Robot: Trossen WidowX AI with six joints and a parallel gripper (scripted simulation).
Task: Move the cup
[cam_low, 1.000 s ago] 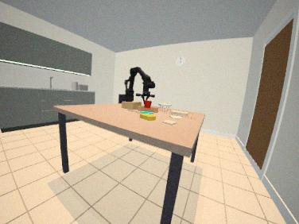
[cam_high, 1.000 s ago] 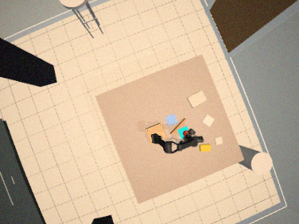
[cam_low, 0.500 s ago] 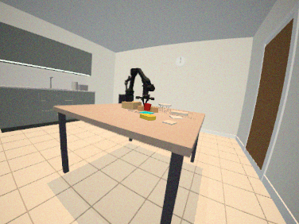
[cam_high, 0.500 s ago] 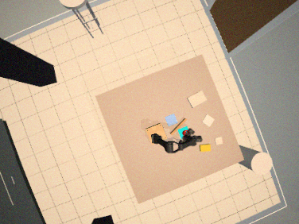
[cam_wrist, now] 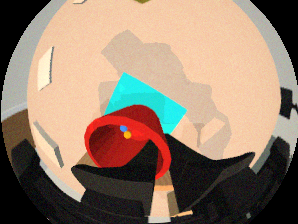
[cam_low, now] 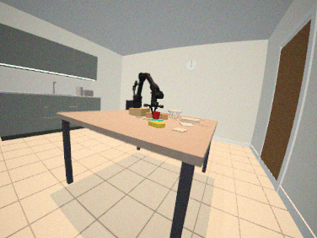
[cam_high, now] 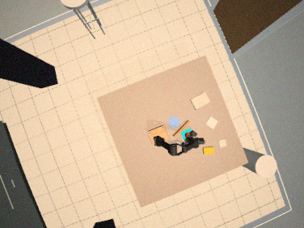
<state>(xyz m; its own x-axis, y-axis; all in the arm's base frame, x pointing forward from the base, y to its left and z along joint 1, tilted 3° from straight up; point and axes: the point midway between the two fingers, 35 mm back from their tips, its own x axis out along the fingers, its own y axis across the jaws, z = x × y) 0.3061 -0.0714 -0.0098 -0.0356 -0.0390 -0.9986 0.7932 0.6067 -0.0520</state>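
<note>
My gripper tip is 2 cm short of the red cup and 2 cm to the right of it. The rest, counted from my gripper tip: orange board: 3 cm behind, 10 cm to the left, 3 cm below; light blue pad: 8 cm behind, 19 cm to the left, 5 cm below; cyan pad: 2 cm ahead, 2 cm to the left, 5 cm below.
</note>
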